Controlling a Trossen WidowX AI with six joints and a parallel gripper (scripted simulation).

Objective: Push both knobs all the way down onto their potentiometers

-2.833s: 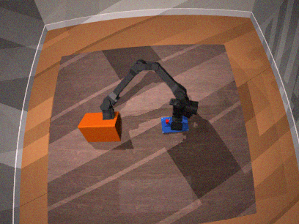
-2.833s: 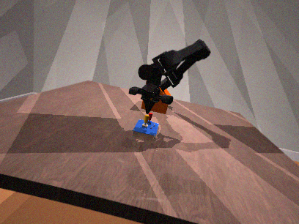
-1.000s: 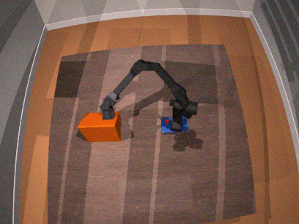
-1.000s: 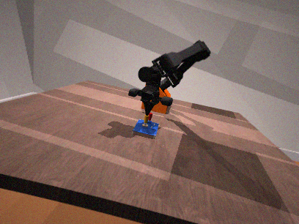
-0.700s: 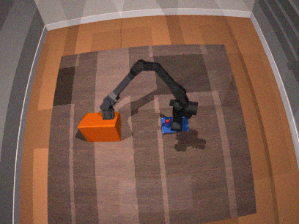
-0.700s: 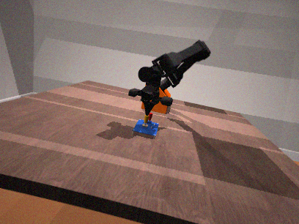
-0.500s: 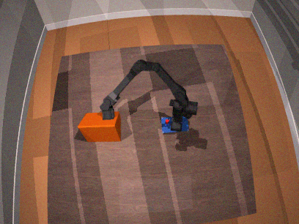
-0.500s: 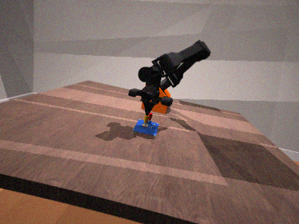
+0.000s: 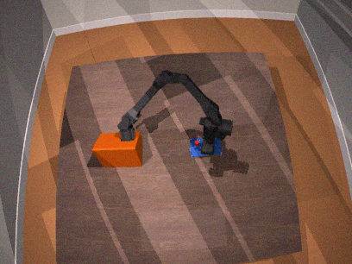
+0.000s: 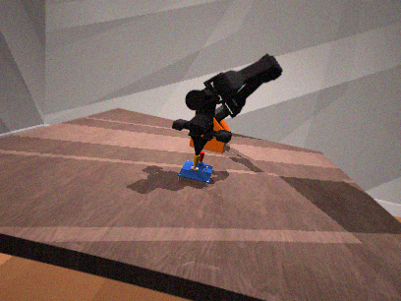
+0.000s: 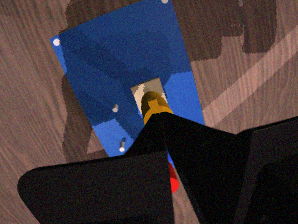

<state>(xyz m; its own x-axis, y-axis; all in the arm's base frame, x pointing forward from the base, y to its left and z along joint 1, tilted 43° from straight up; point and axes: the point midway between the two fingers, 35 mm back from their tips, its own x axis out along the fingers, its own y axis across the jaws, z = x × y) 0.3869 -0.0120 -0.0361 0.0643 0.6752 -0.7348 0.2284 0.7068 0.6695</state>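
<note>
Now: the yellow knob 10 mm below my gripper tip. Also, from my gripper tip: red knob: 50 mm behind, 10 mm to the left, 20 mm below.
</note>
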